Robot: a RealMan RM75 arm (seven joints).
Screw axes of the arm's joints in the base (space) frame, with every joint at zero. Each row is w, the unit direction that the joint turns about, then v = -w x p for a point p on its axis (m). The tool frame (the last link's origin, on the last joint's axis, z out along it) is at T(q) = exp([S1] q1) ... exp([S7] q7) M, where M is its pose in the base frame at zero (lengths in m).
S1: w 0 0 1 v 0 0 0
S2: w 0 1 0 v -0.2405 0 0
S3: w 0 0 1 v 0 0 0
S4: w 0 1 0 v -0.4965 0 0
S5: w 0 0 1 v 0 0 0
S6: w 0 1 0 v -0.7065 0 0
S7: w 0 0 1 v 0 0 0
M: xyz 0 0 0.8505 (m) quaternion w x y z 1 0 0 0
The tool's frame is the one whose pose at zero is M.
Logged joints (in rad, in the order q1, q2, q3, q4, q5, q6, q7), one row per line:
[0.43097 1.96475 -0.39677 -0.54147 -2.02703 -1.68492 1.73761]
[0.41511 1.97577 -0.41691 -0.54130 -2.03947 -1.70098 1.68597]
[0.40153 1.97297 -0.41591 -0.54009 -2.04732 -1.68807 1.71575]
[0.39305 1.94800 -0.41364 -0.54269 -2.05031 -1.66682 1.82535]
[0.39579 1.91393 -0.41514 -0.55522 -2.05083 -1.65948 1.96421]
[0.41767 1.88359 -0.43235 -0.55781 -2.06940 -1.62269 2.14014]
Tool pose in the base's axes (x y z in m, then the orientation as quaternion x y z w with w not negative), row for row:
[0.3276 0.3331 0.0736 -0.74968 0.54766 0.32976 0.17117]
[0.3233 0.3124 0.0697 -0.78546 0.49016 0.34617 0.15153]
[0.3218 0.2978 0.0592 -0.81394 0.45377 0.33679 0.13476]
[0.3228 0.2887 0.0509 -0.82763 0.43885 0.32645 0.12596]
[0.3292 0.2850 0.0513 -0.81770 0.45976 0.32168 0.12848]
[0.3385 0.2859 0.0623 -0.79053 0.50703 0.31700 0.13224]
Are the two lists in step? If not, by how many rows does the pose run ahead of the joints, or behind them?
The pose runs 2 rows behind the joints: the pose in row i belongs to the joints in row i - 2.
